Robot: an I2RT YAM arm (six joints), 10 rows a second.
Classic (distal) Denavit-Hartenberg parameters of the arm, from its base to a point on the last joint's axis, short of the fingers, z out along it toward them. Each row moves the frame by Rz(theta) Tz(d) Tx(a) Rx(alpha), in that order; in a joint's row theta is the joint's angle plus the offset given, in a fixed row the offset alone. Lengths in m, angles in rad.
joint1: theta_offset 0, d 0.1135, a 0.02, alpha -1.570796
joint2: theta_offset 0, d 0, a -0.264, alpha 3.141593
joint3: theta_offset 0.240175, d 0, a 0.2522, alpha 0
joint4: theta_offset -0.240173, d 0, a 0.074, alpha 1.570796
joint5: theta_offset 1.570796, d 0, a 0, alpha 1.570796
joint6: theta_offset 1.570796, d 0.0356, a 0, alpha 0
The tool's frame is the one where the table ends.
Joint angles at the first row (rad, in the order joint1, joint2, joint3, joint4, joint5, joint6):
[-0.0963, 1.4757, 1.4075, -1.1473, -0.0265, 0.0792]
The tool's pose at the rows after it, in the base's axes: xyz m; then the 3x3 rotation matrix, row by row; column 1 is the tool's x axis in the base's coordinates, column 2 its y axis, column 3 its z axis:
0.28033 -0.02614 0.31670; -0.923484 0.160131 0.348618; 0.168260 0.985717 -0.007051; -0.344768 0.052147 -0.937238
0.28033 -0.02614 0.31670; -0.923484 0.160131 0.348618; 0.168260 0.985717 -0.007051; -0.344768 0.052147 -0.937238
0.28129 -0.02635 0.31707; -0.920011 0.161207 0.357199; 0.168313 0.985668 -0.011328; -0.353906 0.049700 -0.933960
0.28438 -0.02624 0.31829; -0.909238 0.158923 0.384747; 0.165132 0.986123 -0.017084; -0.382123 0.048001 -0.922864
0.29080 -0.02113 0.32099; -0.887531 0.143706 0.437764; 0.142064 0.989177 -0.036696; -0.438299 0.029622 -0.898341
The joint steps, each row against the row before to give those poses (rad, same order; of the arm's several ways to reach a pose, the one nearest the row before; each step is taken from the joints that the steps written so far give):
[0.0000, 0.0001, 0.0000, 0.0000, 0.0000, -0.0004]
[0.0000, 0.0000, 0.0000, 0.0000, 0.0000, 0.0000]
[0.0000, -0.0001, 0.0000, 0.0095, 0.0034, 0.0004]
[0.0019, 0.0000, 0.0000, 0.0302, 0.0038, -0.0004]
[0.0225, 0.0000, 0.0000, 0.0599, 0.0245, -0.0008]

